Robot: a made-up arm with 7 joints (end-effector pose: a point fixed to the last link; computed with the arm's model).
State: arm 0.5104 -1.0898 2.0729 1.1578 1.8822 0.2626 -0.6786
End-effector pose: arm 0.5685 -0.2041 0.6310 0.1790 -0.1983 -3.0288
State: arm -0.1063 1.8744 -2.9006 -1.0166 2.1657 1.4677 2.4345
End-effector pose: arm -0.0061 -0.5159 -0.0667 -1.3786 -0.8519 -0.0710
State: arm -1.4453 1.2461 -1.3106 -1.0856 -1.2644 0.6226 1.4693
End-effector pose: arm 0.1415 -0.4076 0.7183 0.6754 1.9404 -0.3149
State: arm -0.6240 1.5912 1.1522 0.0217 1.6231 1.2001 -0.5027
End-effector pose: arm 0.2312 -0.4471 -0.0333 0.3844 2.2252 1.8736
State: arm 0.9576 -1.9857 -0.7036 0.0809 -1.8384 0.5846 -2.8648
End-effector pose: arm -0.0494 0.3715 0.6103 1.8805 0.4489 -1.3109
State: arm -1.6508 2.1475 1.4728 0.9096 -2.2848 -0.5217 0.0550
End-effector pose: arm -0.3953 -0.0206 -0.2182 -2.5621 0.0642 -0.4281
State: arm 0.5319 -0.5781 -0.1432 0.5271 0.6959 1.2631 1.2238
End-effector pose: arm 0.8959 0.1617 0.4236 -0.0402 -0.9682 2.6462
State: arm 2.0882 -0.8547 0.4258 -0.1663 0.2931 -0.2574 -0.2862
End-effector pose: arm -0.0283 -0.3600 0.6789 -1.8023 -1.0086 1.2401
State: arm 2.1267 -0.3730 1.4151 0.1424 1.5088 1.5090 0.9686
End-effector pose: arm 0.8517 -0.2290 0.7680 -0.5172 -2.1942 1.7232
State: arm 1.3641 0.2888 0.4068 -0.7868 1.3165 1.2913 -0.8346
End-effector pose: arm 0.4988 -0.4818 0.3154 -0.4719 -1.8650 0.7340
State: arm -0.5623 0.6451 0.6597 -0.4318 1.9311 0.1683 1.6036
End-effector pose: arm -0.2435 0.1668 0.3773 -2.4183 0.3725 -0.9954
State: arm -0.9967 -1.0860 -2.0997 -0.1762 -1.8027 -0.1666 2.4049
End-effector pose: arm -0.0335 -0.4318 0.3253 -1.2799 -0.9594 -0.1289
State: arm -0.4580 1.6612 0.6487 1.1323 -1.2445 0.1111 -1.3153
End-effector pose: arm -0.4187 -0.2299 -0.3511 -0.4211 -0.9581 -0.3766
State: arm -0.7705 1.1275 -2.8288 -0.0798 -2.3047 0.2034 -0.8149
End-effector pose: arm 0.3391 -0.1776 -0.4130 0.2357 -1.5943 0.3325
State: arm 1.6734 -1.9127 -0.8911 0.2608 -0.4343 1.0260 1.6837
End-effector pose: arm -0.1659 -0.5498 0.1129 -1.6144 -1.8490 -0.2864
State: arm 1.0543 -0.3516 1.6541 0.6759 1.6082 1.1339 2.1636
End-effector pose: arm 0.2809 -0.8872 0.8535 -1.6856 -1.0322 1.1306
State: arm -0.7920 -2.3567 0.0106 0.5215 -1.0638 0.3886 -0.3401
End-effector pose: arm 0.3328 -0.6564 -0.1932 2.0356 1.8053 1.2560
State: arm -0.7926 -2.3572 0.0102 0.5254 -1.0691 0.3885 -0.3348
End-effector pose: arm 0.3281 -0.6545 -0.1945 2.0499 1.7938 1.2540
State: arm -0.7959 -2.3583 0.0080 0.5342 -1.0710 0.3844 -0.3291
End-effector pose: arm 0.3233 -0.6537 -0.1963 2.0625 1.7782 1.2497
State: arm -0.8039 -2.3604 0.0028 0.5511 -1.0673 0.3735 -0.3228
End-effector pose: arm 0.3181 -0.6546 -0.1989 2.0722 1.7562 1.2418
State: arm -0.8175 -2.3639 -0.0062 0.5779 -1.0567 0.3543 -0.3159
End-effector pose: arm 0.3125 -0.6577 -0.2027 2.0784 1.7271 1.2292
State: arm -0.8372 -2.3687 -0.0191 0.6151 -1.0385 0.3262 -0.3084
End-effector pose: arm 0.3063 -0.6635 -0.2073 2.0804 1.6920 1.2110
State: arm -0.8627 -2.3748 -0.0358 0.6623 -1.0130 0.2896 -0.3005
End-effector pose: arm 0.2991 -0.6720 -0.2126 2.0787 1.6531 1.1863
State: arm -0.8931 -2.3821 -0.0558 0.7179 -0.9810 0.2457 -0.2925
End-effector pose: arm 0.2908 -0.6830 -0.2182 2.0740 1.6139 1.1553
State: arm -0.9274 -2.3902 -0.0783 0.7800 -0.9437 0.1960 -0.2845
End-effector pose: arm 0.2812 -0.6961 -0.2236 2.0675 1.5774 1.1185
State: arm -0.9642 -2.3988 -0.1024 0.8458 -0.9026 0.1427 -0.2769
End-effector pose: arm 0.2704 -0.7107 -0.2285 2.0603 1.5467 1.0775
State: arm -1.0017 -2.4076 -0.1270 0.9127 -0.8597 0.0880 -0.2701
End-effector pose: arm 0.2587 -0.7259 -0.2328 2.0536 1.5237 1.0346
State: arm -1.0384 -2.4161 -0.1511 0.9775 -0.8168 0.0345 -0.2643
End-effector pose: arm 0.2469 -0.7407 -0.2364 2.0482 1.5089 0.9926
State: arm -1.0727 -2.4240 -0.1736 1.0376 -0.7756 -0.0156 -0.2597
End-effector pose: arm 0.2356 -0.7545 -0.2394 2.0441 1.5020 0.9535
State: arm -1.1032 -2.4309 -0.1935 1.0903 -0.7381 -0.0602 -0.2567
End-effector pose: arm 0.2259 -0.7668 -0.2418 2.0410 1.5020 0.9198
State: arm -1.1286 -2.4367 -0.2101 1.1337 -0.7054 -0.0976 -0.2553
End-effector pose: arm 0.2185 -0.7772 -0.2436 2.0379 1.5074 0.8926
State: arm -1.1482 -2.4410 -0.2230 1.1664 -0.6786 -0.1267 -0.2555
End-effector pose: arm 0.2139 -0.7856 -0.2446 2.0339 1.5164 0.8726
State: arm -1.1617 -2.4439 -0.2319 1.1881 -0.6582 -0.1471 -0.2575
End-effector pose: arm 0.2123 -0.7923 -0.2448 2.0281 1.5279 0.8594
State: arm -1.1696 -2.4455 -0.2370 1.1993 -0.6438 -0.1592 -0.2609
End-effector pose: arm 0.2134 -0.7974 -0.2441 2.0204 1.5404 0.8522
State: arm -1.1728 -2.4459 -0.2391 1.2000 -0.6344 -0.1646 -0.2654
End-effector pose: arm 0.2177 -0.8011 -0.2427 2.0091 1.5536 0.8519
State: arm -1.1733 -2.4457 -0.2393 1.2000 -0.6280 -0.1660 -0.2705
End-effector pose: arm 0.2213 -0.8043 -0.2405 2.0001 1.5662 0.8494
